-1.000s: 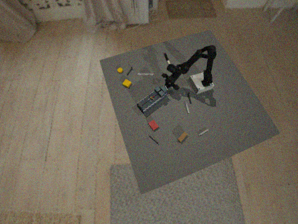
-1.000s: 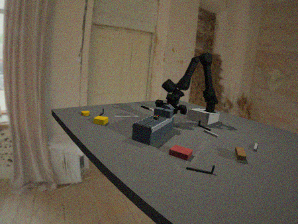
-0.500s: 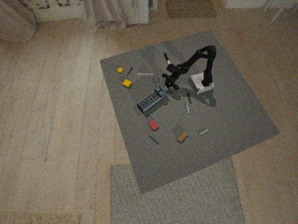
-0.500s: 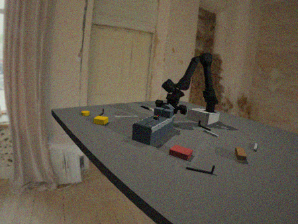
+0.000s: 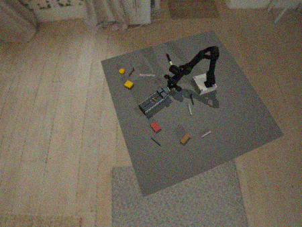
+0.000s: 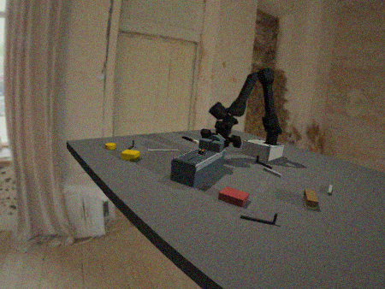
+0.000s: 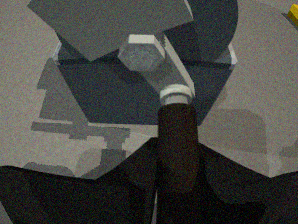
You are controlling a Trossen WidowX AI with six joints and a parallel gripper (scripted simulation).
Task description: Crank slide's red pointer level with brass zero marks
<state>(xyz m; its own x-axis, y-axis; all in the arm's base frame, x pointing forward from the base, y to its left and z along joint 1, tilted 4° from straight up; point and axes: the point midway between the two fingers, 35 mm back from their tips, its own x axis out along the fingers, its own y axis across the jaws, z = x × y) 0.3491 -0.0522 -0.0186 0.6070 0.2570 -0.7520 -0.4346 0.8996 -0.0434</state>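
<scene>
Now: gripper tip 2 cm past the dark handle, 1 cm to the left of it and 3 cm below it. The rest, counted from my gripper tip: red pointer (12 cm ahead, 8 cm to the left, 4 cm above); then yellow block (32 cm ahead, 15 cm to the right, 2 cm below); then red block (18 cm ahead, 30 cm to the left, 3 cm below).
</scene>
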